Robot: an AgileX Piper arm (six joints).
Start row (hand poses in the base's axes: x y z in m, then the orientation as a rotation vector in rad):
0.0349 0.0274 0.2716 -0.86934 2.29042 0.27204
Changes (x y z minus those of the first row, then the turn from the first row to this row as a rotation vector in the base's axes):
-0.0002 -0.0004 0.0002 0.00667 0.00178 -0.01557
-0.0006 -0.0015 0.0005 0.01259 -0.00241 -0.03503
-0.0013 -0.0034 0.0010 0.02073 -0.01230 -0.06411
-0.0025 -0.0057 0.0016 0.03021 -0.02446 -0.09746
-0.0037 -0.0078 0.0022 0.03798 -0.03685 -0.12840
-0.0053 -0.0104 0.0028 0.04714 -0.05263 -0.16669
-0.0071 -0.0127 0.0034 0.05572 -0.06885 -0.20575
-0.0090 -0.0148 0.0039 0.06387 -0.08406 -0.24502
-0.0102 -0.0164 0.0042 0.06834 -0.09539 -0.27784
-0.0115 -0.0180 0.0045 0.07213 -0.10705 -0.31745
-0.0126 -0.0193 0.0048 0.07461 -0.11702 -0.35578
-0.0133 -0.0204 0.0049 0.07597 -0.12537 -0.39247
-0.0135 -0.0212 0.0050 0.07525 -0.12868 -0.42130
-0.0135 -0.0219 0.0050 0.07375 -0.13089 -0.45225
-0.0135 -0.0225 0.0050 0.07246 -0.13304 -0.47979
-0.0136 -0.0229 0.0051 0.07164 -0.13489 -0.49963
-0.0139 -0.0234 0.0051 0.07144 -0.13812 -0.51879
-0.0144 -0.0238 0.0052 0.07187 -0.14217 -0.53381
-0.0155 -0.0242 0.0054 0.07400 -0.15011 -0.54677
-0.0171 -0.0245 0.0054 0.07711 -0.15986 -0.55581
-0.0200 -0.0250 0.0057 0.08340 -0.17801 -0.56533
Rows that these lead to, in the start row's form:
0.0347 0.0270 0.2718 -0.84788 2.29571 0.27354
0.0343 0.0259 0.2721 -0.82198 2.29699 0.26953
0.0336 0.0240 0.2726 -0.78354 2.29541 0.26095
0.0324 0.0217 0.2732 -0.73950 2.29223 0.25089
0.0312 0.0196 0.2738 -0.69925 2.28806 0.23990
0.0296 0.0170 0.2744 -0.64985 2.28194 0.22562
0.0278 0.0147 0.2750 -0.60004 2.27506 0.21022
0.0259 0.0126 0.2755 -0.55042 2.26854 0.19479
0.0247 0.0110 0.2758 -0.51019 2.26456 0.18004
0.0234 0.0094 0.2761 -0.46250 2.26145 0.16148
0.0223 0.0081 0.2764 -0.41698 2.25933 0.14288
0.0216 0.0070 0.2765 -0.37391 2.25808 0.12458
0.0214 0.0062 0.2766 -0.34078 2.26025 0.10974
0.0214 0.0055 0.2766 -0.30547 2.26362 0.09363
0.0214 0.0049 0.2766 -0.27401 2.26605 0.07927
0.0213 0.0045 0.2767 -0.25130 2.26725 0.06892
0.0210 0.0040 0.2767 -0.22920 2.26670 0.05895
0.0205 0.0036 0.2768 -0.21172 2.26455 0.05112
0.0194 0.0032 0.2770 -0.19619 2.25790 0.04437
0.0178 0.0029 0.2770 -0.18497 2.24879 0.03963
0.0149 0.0024 0.2773 -0.17242 2.23085 0.03455

